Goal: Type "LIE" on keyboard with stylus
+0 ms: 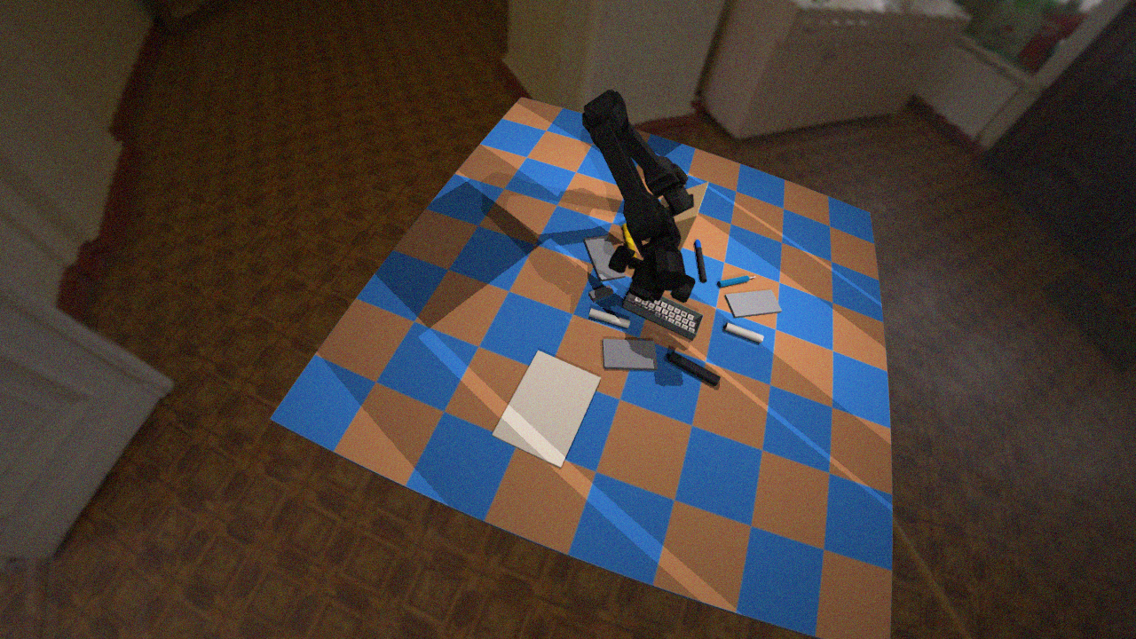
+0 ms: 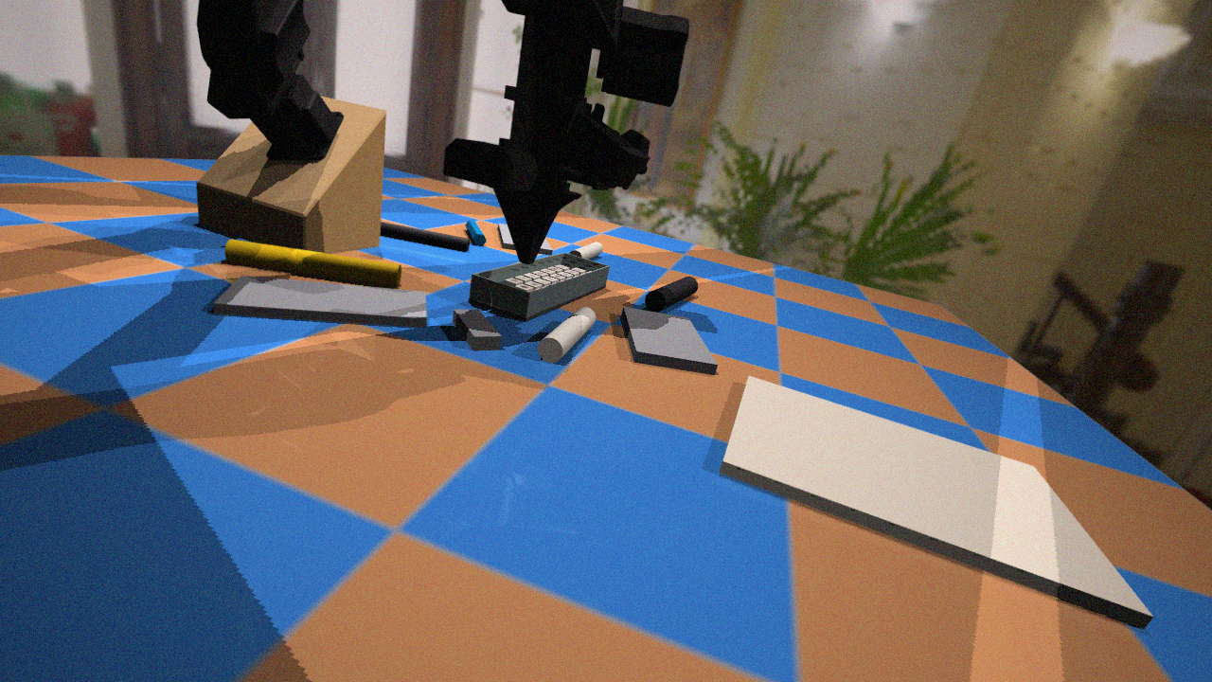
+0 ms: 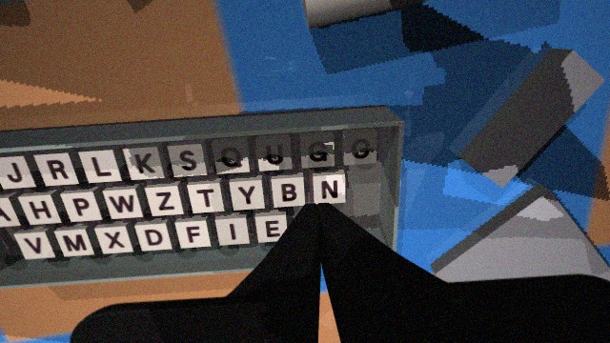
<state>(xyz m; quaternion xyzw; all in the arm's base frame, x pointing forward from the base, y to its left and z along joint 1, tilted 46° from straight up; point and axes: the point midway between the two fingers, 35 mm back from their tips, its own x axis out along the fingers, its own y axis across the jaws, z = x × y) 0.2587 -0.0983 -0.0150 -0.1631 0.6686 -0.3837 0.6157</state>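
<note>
Right now my gripper tip is 3 cm short of the L key, 8 cm to the right of it and 3 cm above it. Round my gripper tip: small grey block (1 cm behind, 10 cm to the right, 4 cm below); yellow cylinder (18 cm behind, 5 cm to the right, 3 cm below); black cylinder (14 cm ahead, 14 cm to the left, 3 cm below).
</note>
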